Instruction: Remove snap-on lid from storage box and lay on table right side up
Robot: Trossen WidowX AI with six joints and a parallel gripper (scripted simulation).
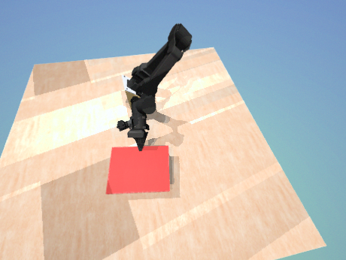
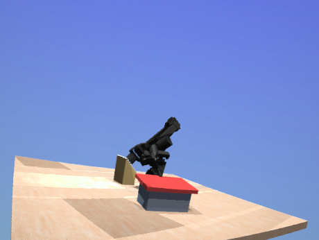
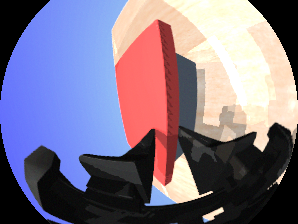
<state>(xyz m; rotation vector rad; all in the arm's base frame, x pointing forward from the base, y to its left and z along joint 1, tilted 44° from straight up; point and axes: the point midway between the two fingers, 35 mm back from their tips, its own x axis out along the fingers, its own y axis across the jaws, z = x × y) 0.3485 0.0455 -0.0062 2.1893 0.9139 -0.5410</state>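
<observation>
The red lid lies 8 cm ahead of my gripper tip and 1 cm to the right of it. From my gripper tip the other things lie so: blue-grey box (8 cm ahead, 6 cm below, 1 cm to the right).
</observation>
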